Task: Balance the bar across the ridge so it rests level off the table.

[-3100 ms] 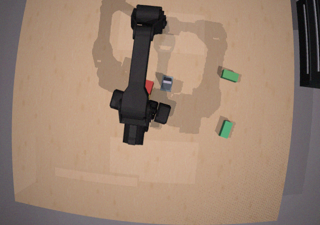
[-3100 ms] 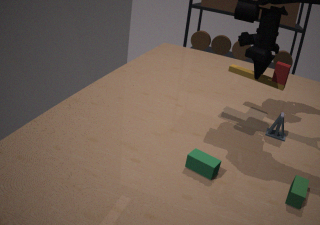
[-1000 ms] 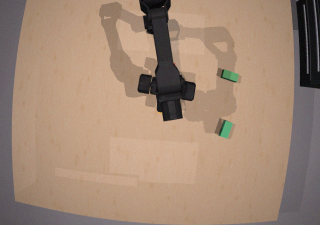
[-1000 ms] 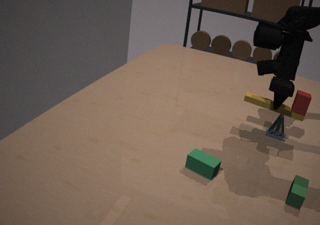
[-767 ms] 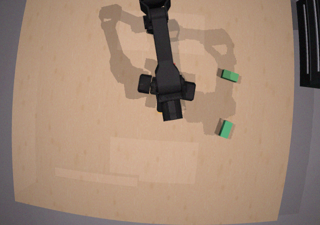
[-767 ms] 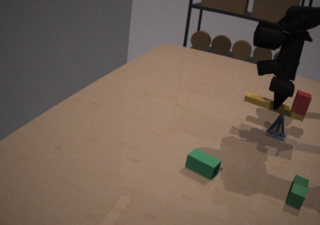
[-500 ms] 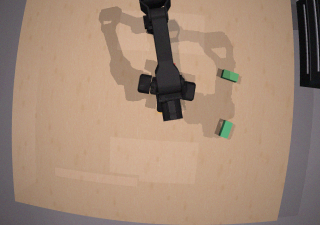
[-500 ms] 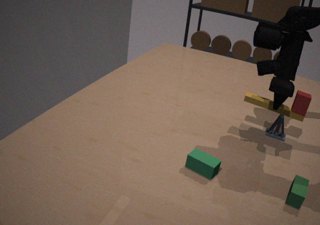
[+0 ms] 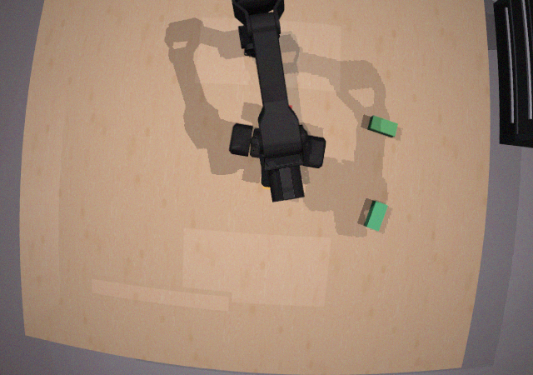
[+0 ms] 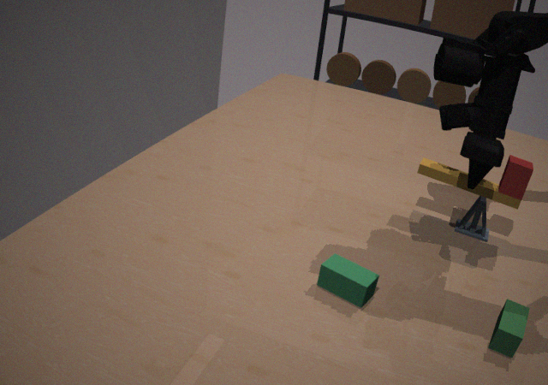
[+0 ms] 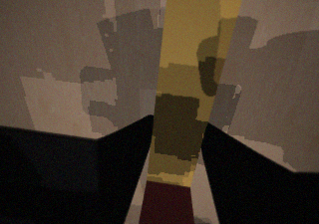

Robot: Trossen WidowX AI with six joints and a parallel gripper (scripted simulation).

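The ridge lies 3 cm behind my gripper tip and 1 cm below it.
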